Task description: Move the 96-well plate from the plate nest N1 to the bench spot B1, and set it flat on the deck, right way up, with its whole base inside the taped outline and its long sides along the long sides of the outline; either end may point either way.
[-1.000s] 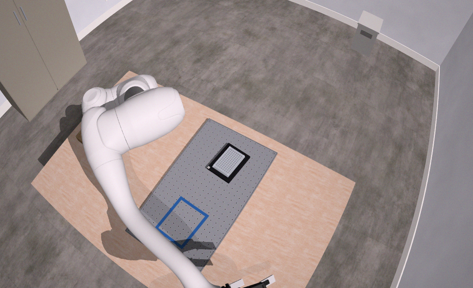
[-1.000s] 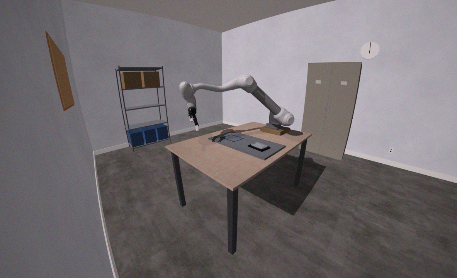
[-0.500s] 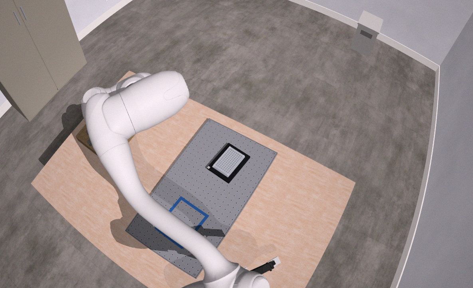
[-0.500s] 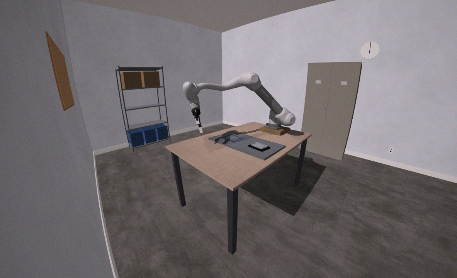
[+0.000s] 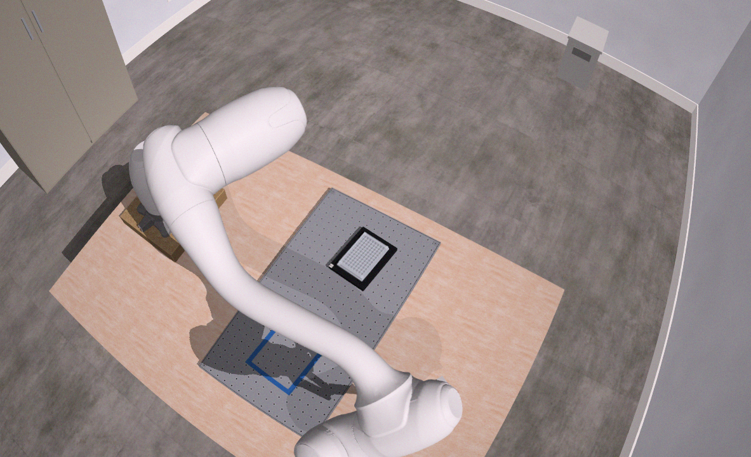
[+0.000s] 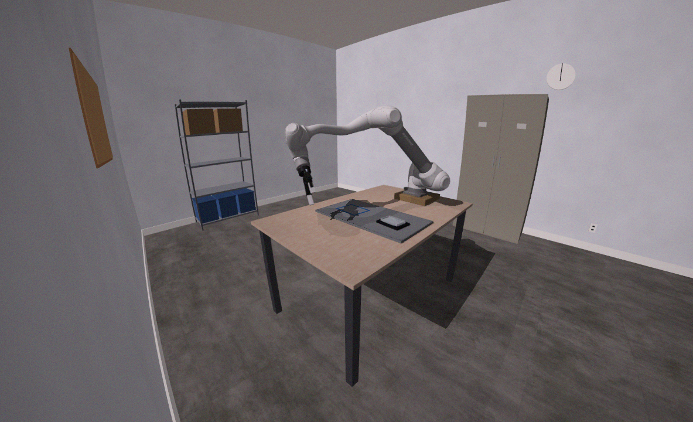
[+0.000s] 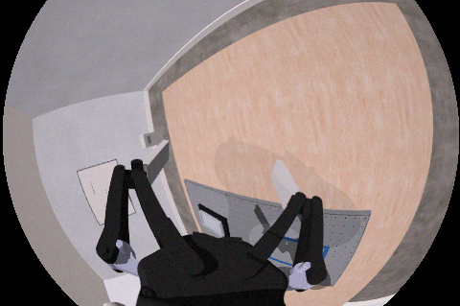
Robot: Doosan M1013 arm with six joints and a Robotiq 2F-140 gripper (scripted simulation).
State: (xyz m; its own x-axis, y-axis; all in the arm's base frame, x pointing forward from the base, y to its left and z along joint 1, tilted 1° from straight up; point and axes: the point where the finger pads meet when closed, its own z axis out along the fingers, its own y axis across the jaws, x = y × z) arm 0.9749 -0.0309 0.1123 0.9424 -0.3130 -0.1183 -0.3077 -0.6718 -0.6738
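Now: hand 37 cm past the white 96-well plate, 29 cm to the right of it and 15 cm above it. The rest, counted from my hand: black plate nest (37 cm behind, 29 cm to the left, 16 cm below).
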